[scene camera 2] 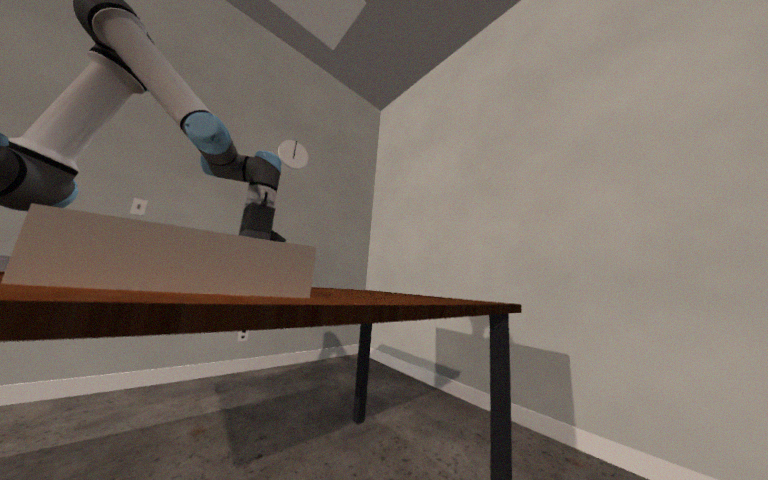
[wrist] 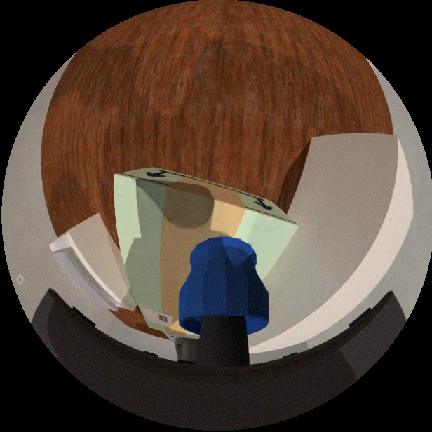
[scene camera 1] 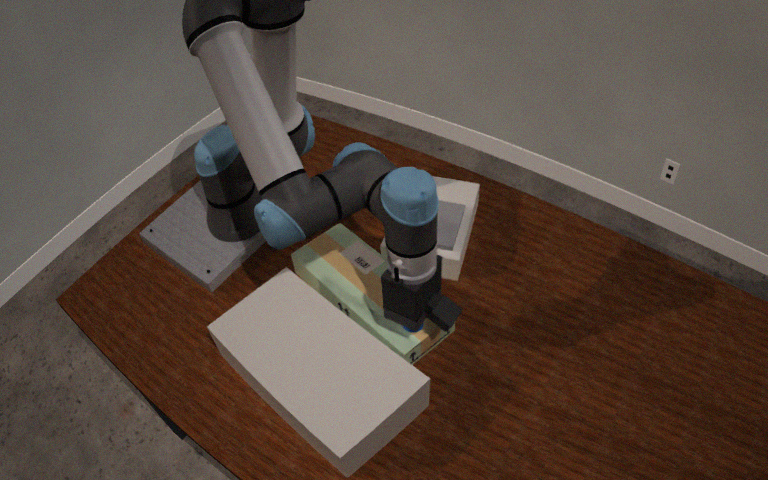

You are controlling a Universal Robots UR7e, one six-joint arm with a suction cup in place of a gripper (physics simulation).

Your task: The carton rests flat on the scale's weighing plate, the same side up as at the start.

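Pixels of known places: arm's base, origin of the base link: point(scene camera 1: 238, 218).
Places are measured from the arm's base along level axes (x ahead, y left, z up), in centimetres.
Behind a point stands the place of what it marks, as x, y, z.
The carton point(scene camera 1: 353, 283) @(35.7, -4.0, 2.4) point(wrist: 145, 255), pale green with a tan tape band, a label on top and black arrows on its sides, lies flat on the table beside the scale. The scale point(scene camera 1: 450, 268) @(49.0, 10.2, 0.1) point(wrist: 102, 260) is white, with a grey weighing plate point(scene camera 1: 451, 223) @(45.2, 17.6, 4.5) that bears no carton. My blue suction cup point(scene camera 1: 413, 327) @(51.1, -7.9, 4.4) point(wrist: 223, 245) points down close over the carton's top face, near the end away from the robot base. A round shadow lies on the tape apart from the cup, and the cup holds nothing. Scene camera 2 does not show the carton, scale or cup tip.
A large off-white box point(scene camera 1: 317, 362) @(42.5, -24.1, 6.6) point(scene camera 2: 164, 254) @(34.1, -32.3, 2.1) point(wrist: 345, 195) stands close along the carton's other long side and is taller than it. The grey base plate point(scene camera 1: 186, 240) @(-6.8, -12.0, -0.1) of the arm is beyond the carton's far end. The table edge point(scene camera 2: 396, 312) @(66.9, -49.1, -4.6) shows in scene camera 2.
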